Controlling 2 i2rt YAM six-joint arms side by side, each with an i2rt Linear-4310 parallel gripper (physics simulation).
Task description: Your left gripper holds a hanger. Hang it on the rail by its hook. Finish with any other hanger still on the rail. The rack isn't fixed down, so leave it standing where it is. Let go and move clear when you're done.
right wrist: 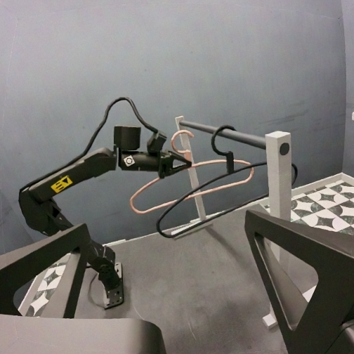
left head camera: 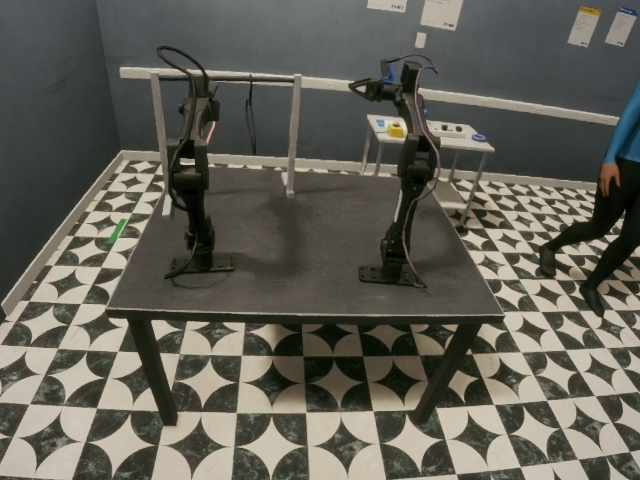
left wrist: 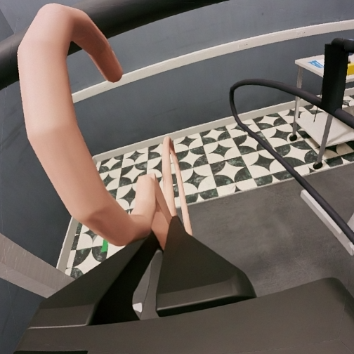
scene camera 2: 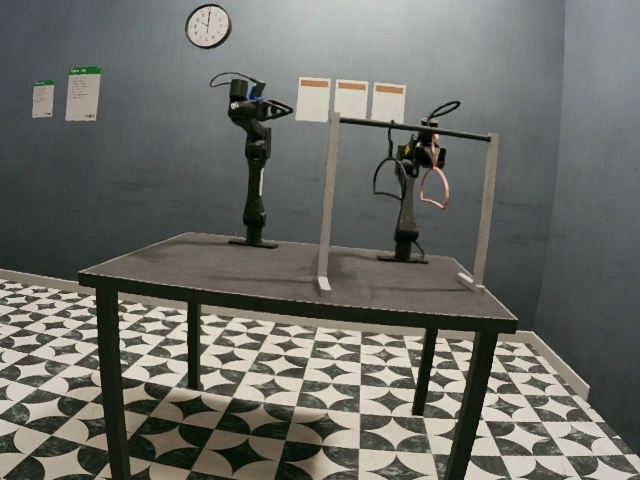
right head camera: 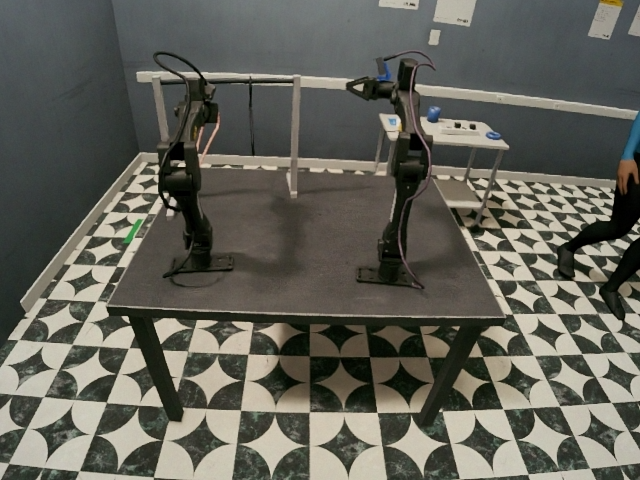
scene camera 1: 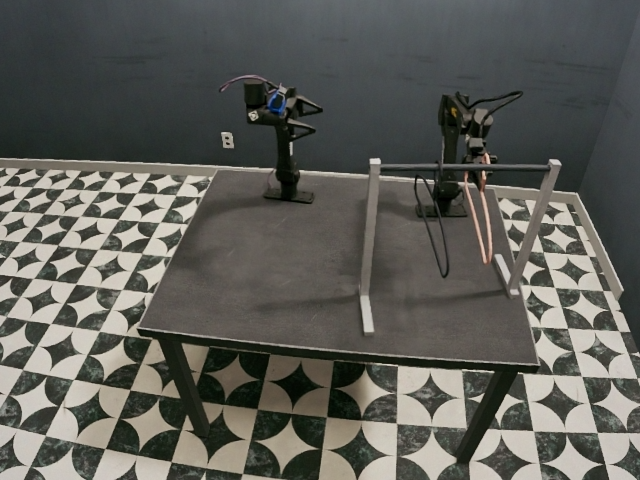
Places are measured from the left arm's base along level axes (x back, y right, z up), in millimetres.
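Pixels of known places: left gripper, fingertip midpoint: (scene camera 2: pixel 434 165) (scene camera 1: pixel 482 190); right gripper, fingertip midpoint: (left head camera: pixel 349 86) (scene camera 2: pixel 289 111) (right head camera: pixel 345 86) (scene camera 1: pixel 319 120); left arm's base, origin of the base link: (left head camera: pixel 203 265) (scene camera 2: pixel 401 260) (right head camera: pixel 202 265) (scene camera 1: pixel 441 211); right arm's base, origin of the base link: (left head camera: pixel 388 277) (scene camera 2: pixel 253 245) (right head camera: pixel 387 277) (scene camera 1: pixel 289 196).
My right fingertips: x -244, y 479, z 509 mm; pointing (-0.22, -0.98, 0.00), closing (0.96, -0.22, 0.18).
Observation:
For each thing: its top centre in the pictures, then the offset to it from my right fingertips. "*": a spot on its surface instead. Level surfaces: height alone.
- pink hanger, surface spot: (scene camera 1: pixel 483 180) * dx -145, dy -450, dz -106 mm
- black hanger, surface spot: (scene camera 2: pixel 390 142) * dx -204, dy -298, dz -88 mm
- dark table, its level: dz -509 mm
A pink hanger (scene camera 1: pixel 483 180) (left wrist: pixel 50 110) (right wrist: pixel 187 156) is held at its neck, with its hook up and its loop hanging. My left gripper (left wrist: pixel 168 226) (right wrist: pixel 191 163) is shut on it, close to the rail (scene camera 1: pixel 403 167) (left wrist: pixel 140 15) (right wrist: pixel 250 139). In the left wrist view the hook overlaps the rail, its tip lower than the rail; in the right wrist view the hook sits slightly below and beside it. Whether it touches is unclear. A black hanger (scene camera 2: pixel 390 142) (right wrist: pixel 230 162) hangs on the rail. My right gripper (left head camera: pixel 352 85) (scene camera 1: pixel 317 120) is open, empty and away from the rack.
The rack stands upright on the dark table (scene camera 1: pixel 289 268); its grey post (scene camera 1: pixel 369 232) (scene camera 2: pixel 330 196) (right wrist: pixel 278 175) is on the side nearer my right arm. The other post (scene camera 1: pixel 532 227) (scene camera 2: pixel 486 211) is close beyond the pink hanger. A white cart (right head camera: pixel 465 136) stands behind the table.

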